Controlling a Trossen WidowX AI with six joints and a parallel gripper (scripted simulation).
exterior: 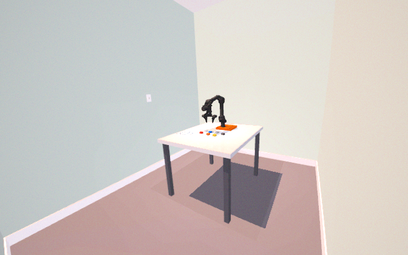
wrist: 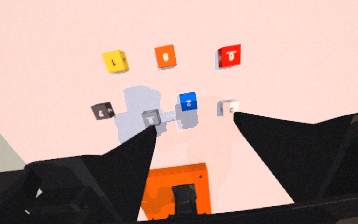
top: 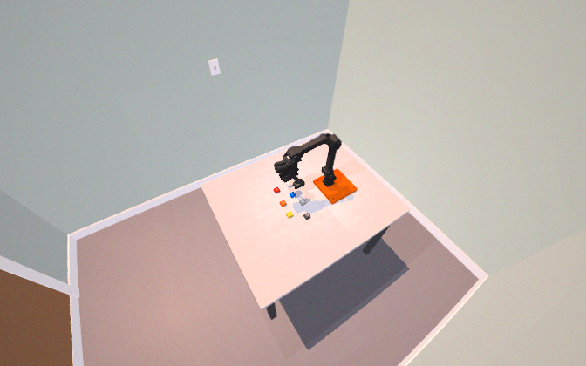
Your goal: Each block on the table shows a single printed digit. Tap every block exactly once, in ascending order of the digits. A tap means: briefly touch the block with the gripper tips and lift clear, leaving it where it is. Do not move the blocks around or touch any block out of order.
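My gripper tip is 12 cm to the right of the yellow block, 12 cm above it and 9 cm short of it. The rest, counted from my gripper tip: orange block (12 cm below, 8 cm ahead, 2 cm to the left); grey block (12 cm below, 8 cm to the left, 3 cm behind); blue block (12 cm below, 1 cm behind).
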